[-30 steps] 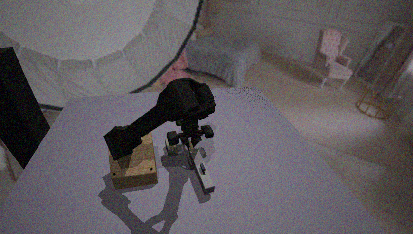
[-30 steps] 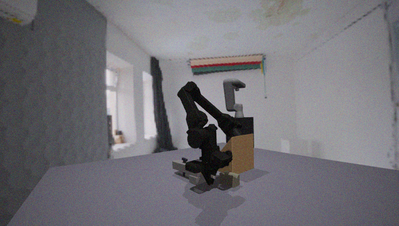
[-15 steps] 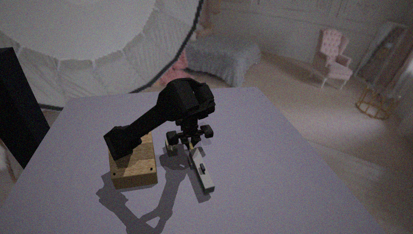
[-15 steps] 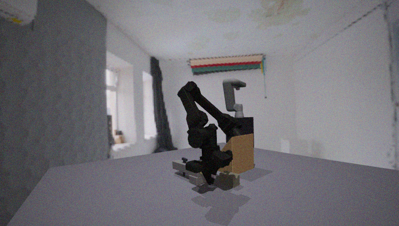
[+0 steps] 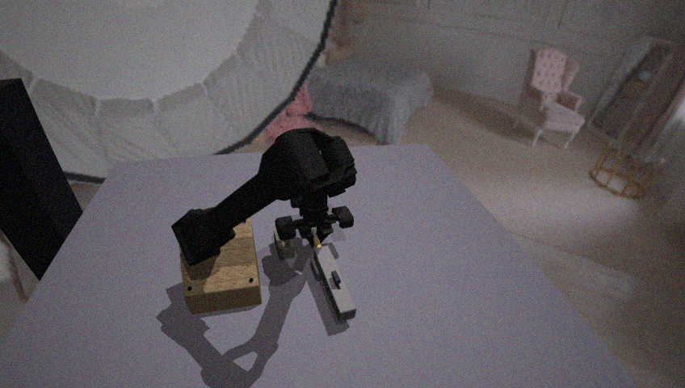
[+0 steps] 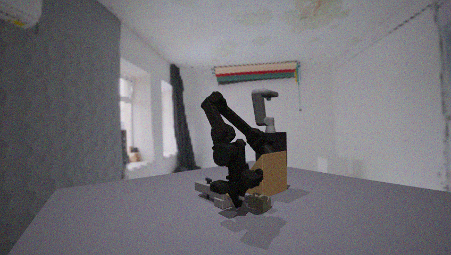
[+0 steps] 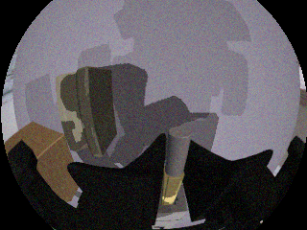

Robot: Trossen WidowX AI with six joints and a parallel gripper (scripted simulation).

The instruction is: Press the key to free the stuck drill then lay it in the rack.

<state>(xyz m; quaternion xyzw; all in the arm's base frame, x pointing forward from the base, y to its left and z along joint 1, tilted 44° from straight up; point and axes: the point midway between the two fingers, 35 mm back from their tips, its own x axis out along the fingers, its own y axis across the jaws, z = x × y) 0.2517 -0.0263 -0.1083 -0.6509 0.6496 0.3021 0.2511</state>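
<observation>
Right now my gripper tip is 4 cm to the left of the drill and 3 cm below it. The rest, counted from my gripper tip: rack 8 cm behind, 2 cm to the left; key 16 cm to the right, 4 cm above, 1 cm ahead.
</observation>
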